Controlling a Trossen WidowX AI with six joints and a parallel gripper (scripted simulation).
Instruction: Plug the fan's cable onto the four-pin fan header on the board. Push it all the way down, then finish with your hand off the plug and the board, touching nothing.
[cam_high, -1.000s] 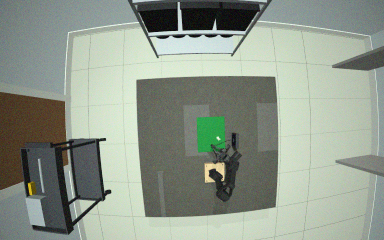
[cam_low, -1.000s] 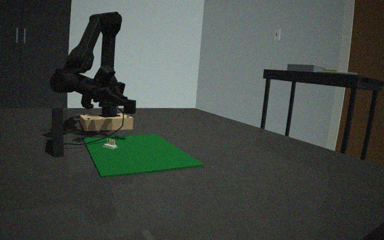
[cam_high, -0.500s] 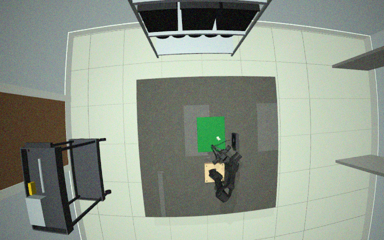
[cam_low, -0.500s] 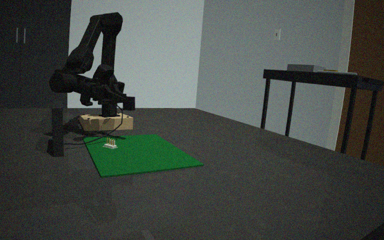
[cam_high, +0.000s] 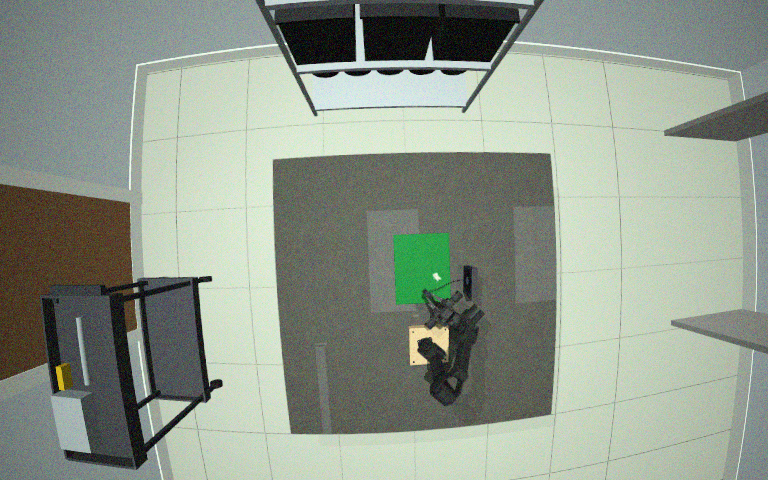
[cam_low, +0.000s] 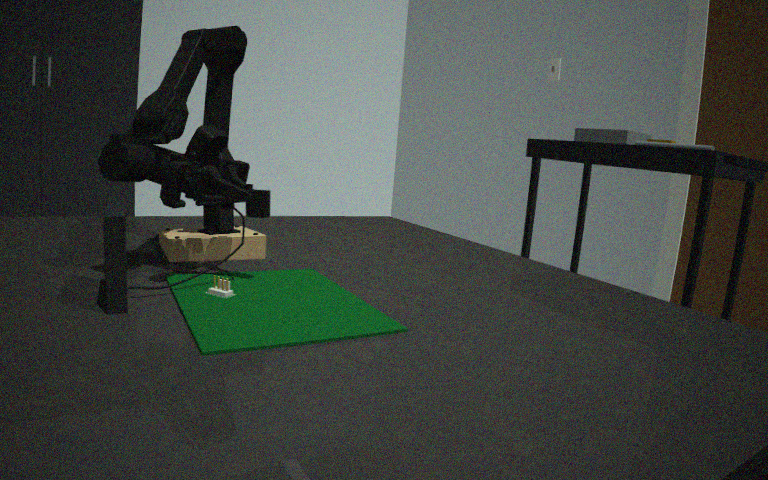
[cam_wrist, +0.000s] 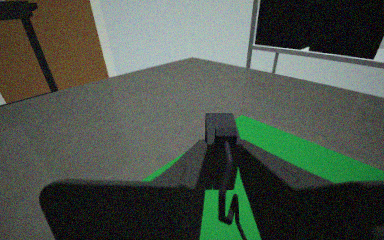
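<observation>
The white four-pin header lies 13 cm below my gripper tip, 7 cm to the right of it and 4 cm ahead of it. Also, from my gripper tip: green board 14 cm below, 9 cm ahead, 2 cm to the right; then black fan 19 cm to the right, 7 cm below; then dark fan plug 1 cm below.
</observation>
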